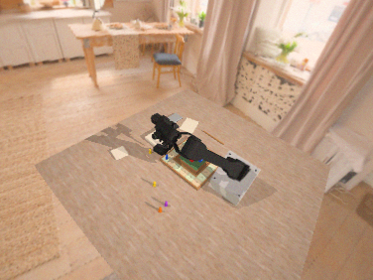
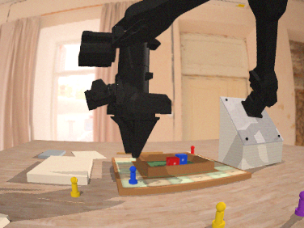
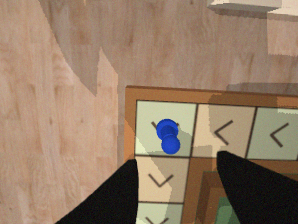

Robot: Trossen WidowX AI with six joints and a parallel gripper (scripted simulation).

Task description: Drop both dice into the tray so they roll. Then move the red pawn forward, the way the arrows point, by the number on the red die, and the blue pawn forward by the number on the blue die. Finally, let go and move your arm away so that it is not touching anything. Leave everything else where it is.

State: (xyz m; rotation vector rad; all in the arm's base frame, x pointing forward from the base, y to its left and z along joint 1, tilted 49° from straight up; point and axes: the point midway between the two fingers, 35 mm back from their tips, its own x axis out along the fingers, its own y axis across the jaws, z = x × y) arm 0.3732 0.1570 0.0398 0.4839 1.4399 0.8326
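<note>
The blue pawn is 4 cm below my gripper tip. From my gripper tip the other things lie so: purple pawn: 21 cm behind, 20 cm to the left, 5 cm below; then green tray: 12 cm to the right, 11 cm behind, 6 cm below; then cream block: 16 cm ahead, 11 cm to the right, 6 cm below.
</note>
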